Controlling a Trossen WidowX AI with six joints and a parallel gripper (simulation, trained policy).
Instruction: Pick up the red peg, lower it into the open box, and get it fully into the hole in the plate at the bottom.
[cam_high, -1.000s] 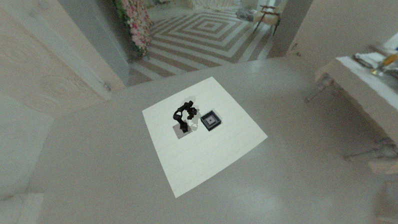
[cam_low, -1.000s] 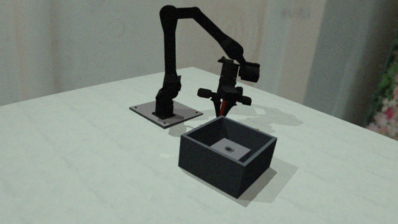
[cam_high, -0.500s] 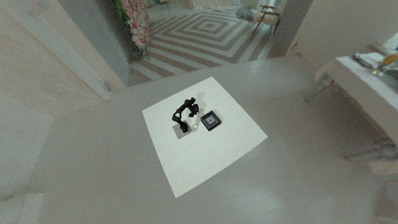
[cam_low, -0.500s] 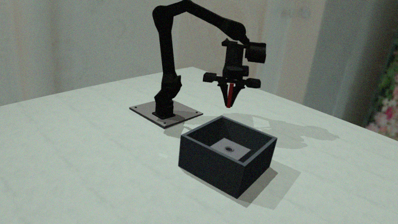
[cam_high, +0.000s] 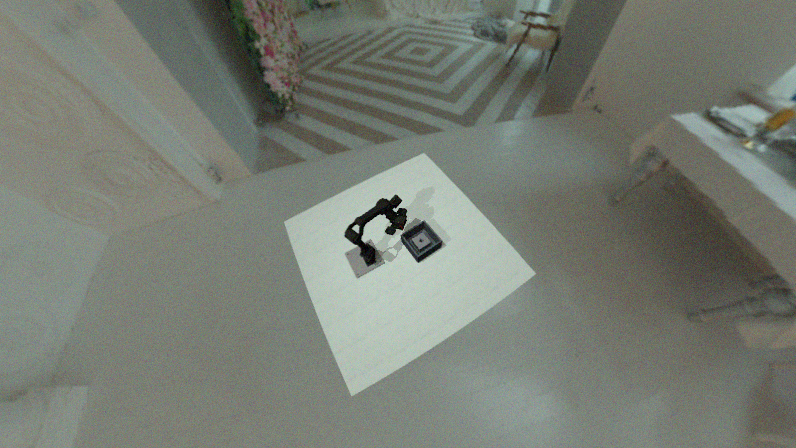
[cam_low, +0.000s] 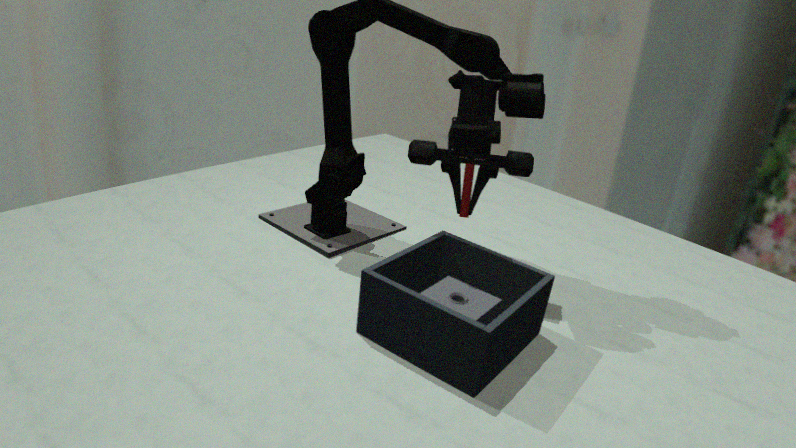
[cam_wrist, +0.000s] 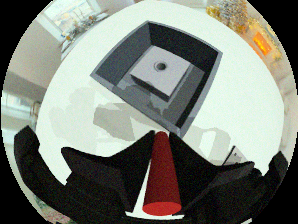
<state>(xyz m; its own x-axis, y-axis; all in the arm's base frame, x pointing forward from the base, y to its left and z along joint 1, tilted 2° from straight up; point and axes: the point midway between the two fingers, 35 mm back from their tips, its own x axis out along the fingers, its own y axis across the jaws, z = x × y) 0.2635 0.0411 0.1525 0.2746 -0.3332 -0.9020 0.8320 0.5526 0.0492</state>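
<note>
Right now the grey plate is 80 mm ahead of my gripper tip, 100 mm to the right of it and 90 mm below it. Also, from my gripper tip: red peg: 10 mm behind, 10 mm to the left, 30 mm above; dark box: 80 mm ahead, 100 mm to the right, 110 mm below.
</note>
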